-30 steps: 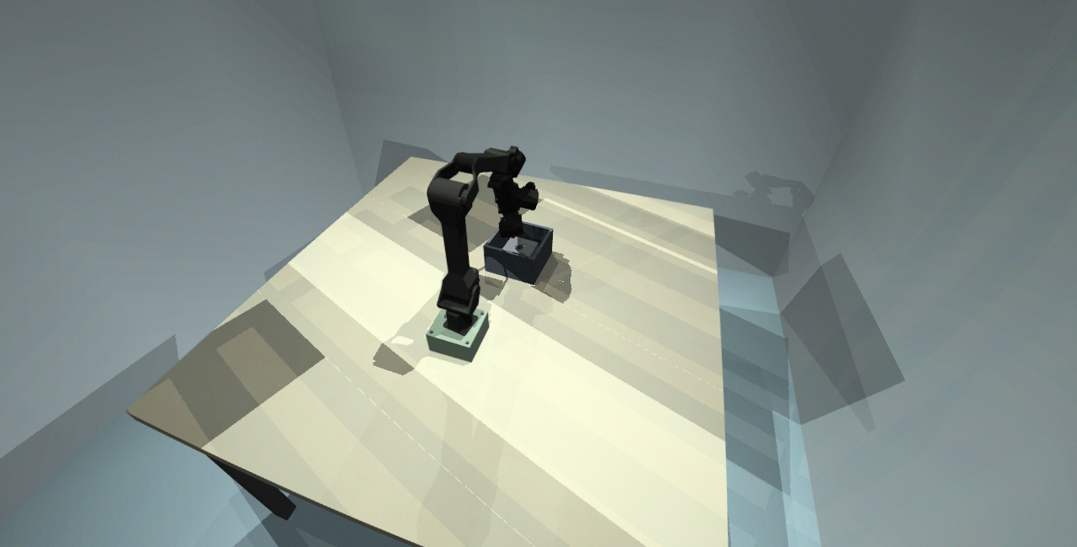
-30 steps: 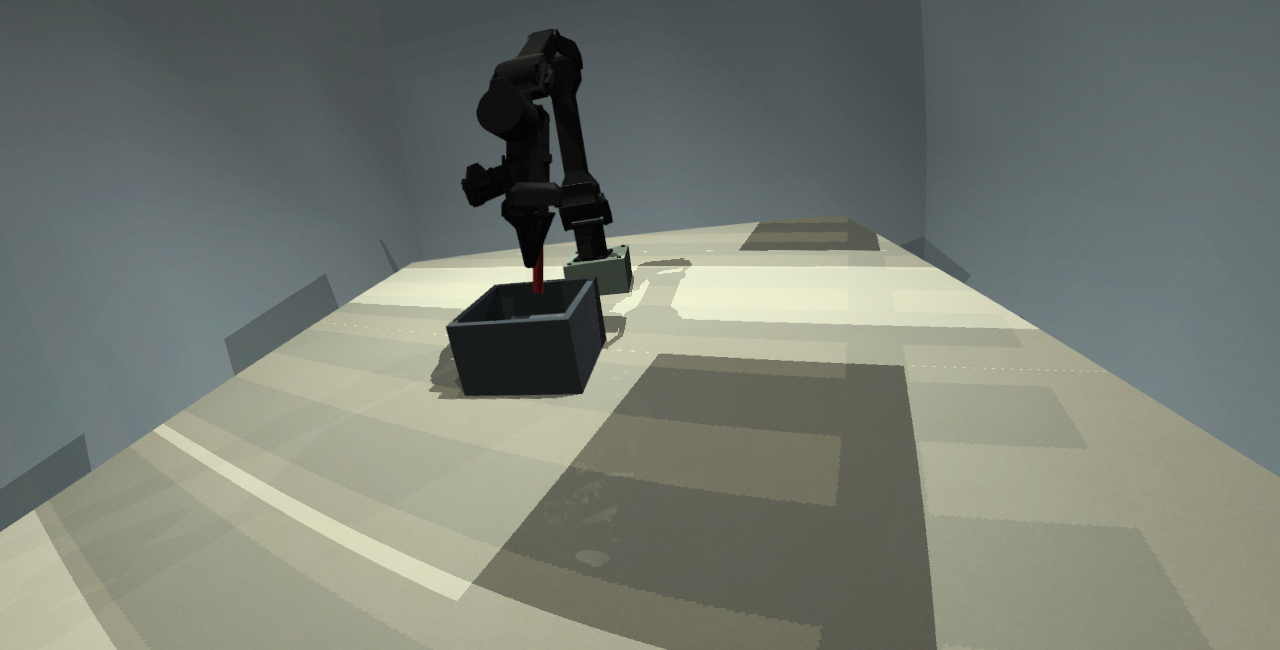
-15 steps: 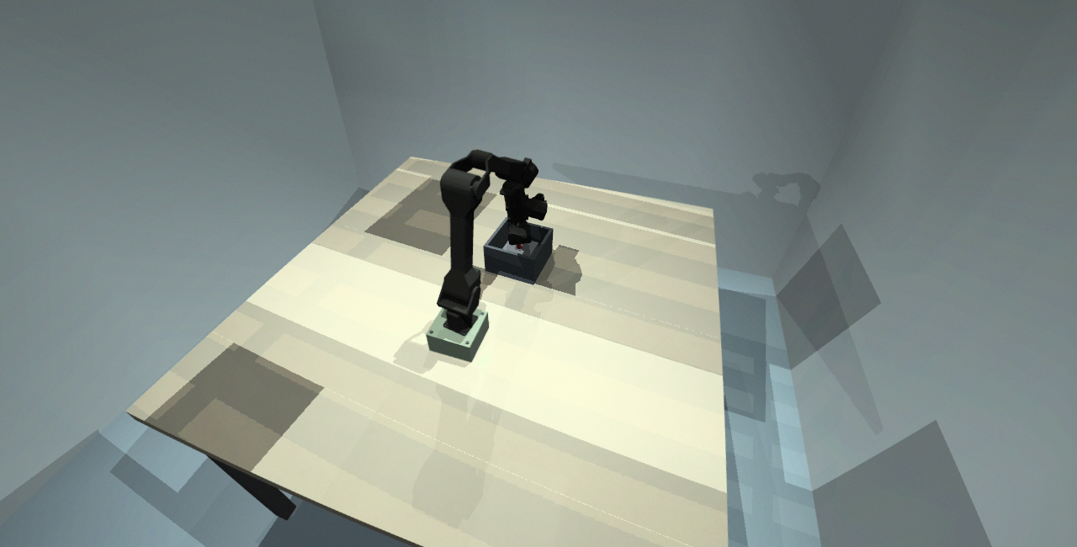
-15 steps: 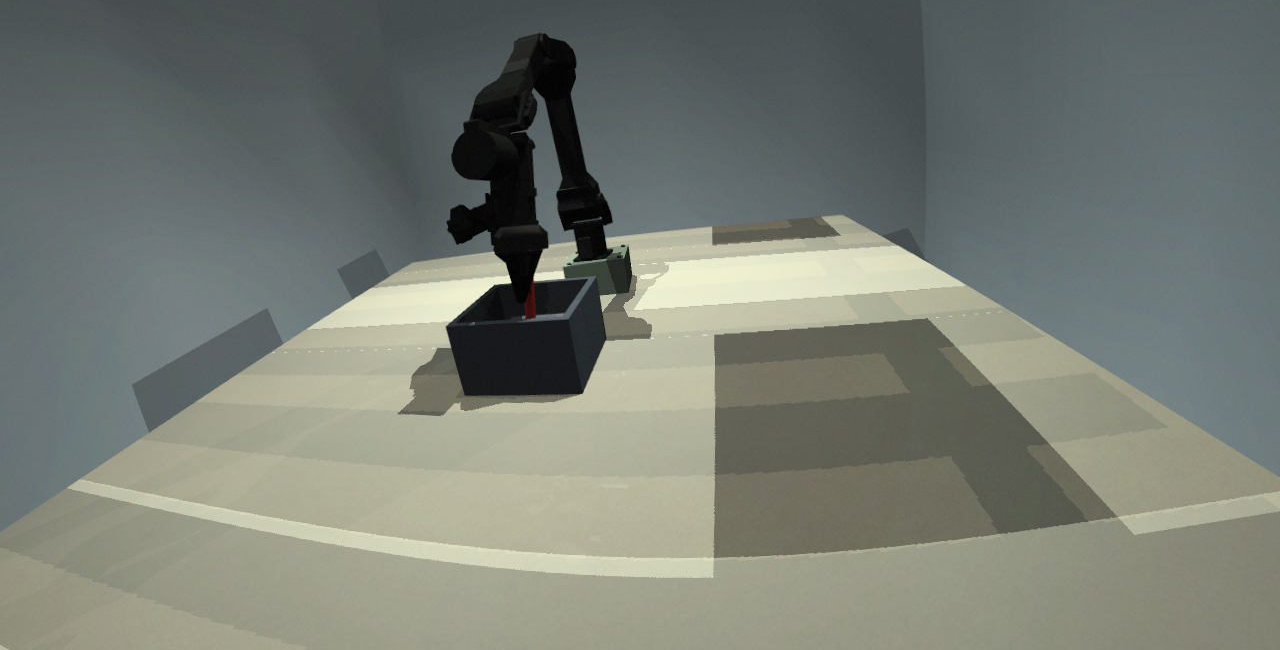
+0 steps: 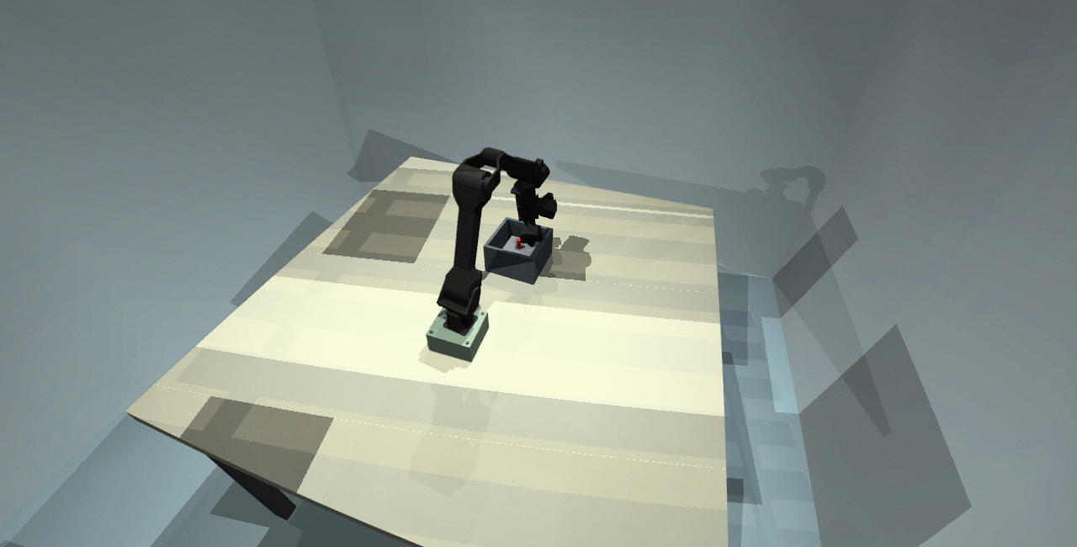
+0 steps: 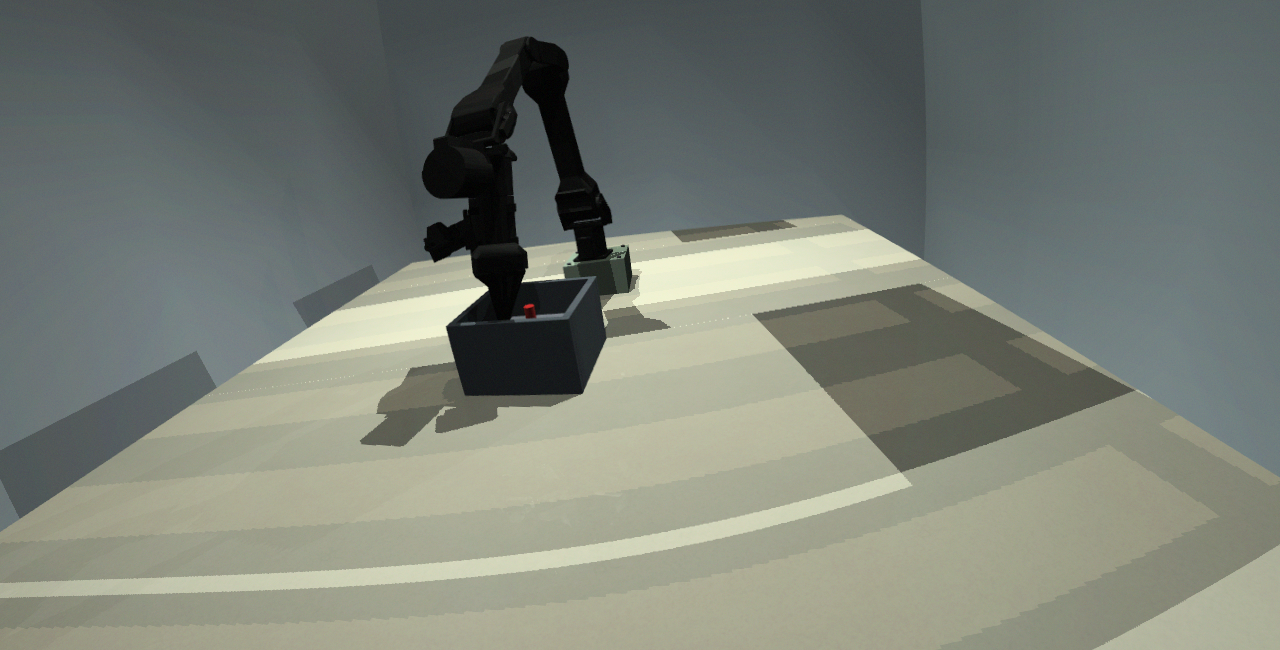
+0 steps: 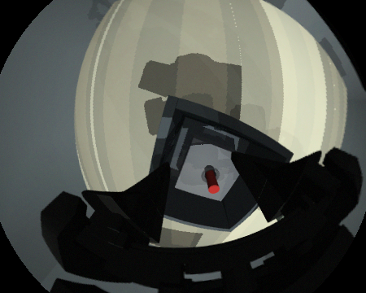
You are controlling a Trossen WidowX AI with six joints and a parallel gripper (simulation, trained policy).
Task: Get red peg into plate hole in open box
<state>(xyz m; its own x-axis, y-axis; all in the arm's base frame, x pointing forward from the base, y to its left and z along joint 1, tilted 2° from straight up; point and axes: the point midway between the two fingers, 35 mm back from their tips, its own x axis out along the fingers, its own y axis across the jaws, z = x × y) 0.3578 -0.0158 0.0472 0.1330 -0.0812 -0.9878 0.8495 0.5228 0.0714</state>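
Now: the red peg 30 mm behind my gripper tip, 30 mm to the left of it and 40 mm below it. The rest, counted from my gripper tip: pale plate: 30 mm behind, 30 mm to the left, 40 mm below; dark box: 30 mm behind, 30 mm to the left, 60 mm below.
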